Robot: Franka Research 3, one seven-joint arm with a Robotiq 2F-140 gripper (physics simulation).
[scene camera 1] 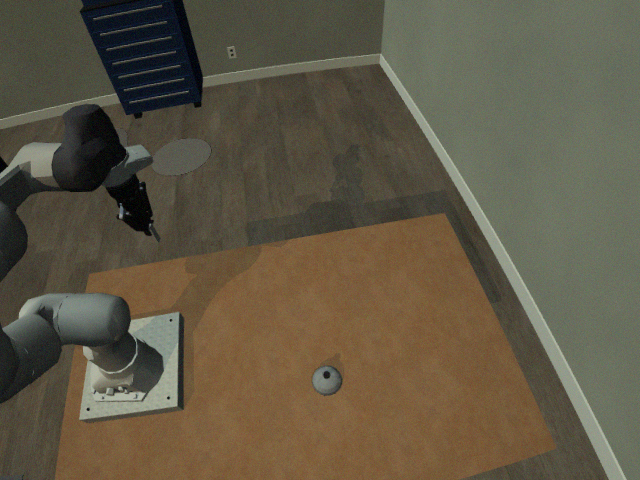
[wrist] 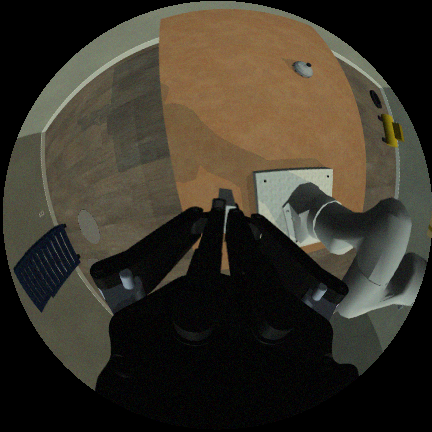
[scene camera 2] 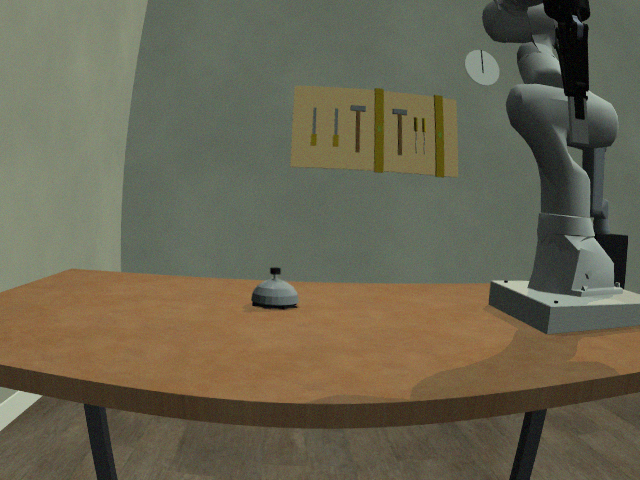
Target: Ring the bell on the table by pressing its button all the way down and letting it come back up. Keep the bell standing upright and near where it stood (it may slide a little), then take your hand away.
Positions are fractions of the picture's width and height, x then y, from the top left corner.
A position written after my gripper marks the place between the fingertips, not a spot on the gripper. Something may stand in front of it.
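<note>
My own gripper (scene camera 2: 0.91,0.30) is here, and scene camera 1 shows my gripper (scene camera 1: 0.24,0.50) as well, while the wrist view also shows the gripper (wrist: 0.52,0.46). There is a grey dome-shaped bell (scene camera 2: 0.43,0.61) too, and I can see the bell (scene camera 1: 0.51,0.81) in scene camera 1.
</note>
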